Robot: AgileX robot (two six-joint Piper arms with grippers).
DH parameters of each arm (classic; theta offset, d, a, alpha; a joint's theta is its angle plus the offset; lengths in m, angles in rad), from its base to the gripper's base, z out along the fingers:
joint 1: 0 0.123 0 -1.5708
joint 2: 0.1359 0 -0.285 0
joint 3: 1.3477 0 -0.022 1.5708
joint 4: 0 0.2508 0 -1.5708
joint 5: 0 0 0.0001 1.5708
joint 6: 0 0.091 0 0
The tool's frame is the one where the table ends.
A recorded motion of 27 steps. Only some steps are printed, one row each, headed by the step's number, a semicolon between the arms.
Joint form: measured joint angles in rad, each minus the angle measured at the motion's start. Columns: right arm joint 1, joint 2, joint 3, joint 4, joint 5, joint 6; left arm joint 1, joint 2, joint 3, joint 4, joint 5, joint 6.
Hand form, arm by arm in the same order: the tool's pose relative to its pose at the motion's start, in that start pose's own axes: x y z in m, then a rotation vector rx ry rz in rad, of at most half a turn. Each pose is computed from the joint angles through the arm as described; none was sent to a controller.
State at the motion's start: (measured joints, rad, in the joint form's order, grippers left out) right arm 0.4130 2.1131 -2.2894 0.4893 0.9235 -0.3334; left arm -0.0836 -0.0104 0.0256 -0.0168 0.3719 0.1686
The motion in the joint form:
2: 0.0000 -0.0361 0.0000 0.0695 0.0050 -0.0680; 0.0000 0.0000 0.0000 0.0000 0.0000 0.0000
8: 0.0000 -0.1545 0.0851 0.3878 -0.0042 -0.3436; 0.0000 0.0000 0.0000 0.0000 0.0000 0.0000
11: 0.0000 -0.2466 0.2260 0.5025 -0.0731 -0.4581; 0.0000 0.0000 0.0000 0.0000 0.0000 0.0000
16: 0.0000 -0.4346 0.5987 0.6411 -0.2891 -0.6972; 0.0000 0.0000 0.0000 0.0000 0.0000 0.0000
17: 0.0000 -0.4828 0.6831 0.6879 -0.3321 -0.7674; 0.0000 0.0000 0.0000 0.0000 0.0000 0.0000
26: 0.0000 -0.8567 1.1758 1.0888 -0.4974 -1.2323; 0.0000 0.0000 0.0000 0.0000 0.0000 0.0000
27: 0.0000 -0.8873 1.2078 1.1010 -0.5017 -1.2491; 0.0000 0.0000 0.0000 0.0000 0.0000 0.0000
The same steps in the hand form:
2: -0.0102 0.0114 -0.0167 -0.0525 -0.0484 -0.0406; 0.0000 0.0000 0.0000 0.0000 0.0000 0.0000
8: -0.0275 0.0467 -0.0595 -0.2651 -0.2132 -0.1410; 0.0000 0.0000 0.0000 0.0000 0.0000 0.0000
11: -0.0238 0.0553 -0.0763 -0.2899 -0.2851 -0.1451; 0.0000 0.0000 0.0000 0.0000 0.0000 0.0000
16: 0.0128 0.0528 -0.0906 -0.1770 -0.3522 -0.1476; 0.0000 0.0000 0.0000 0.0000 0.0000 0.0000
17: 0.0229 0.0534 -0.0967 -0.1513 -0.3686 -0.1548; 0.0000 0.0000 0.0000 0.0000 0.0000 0.0000
26: 0.0925 0.0726 -0.1648 -0.0383 -0.5024 -0.1805; 0.0000 0.0000 0.0000 0.0000 0.0000 0.0000
27: 0.0986 0.0746 -0.1705 -0.0331 -0.5067 -0.1844; 0.0000 0.0000 0.0000 0.0000 0.0000 0.0000

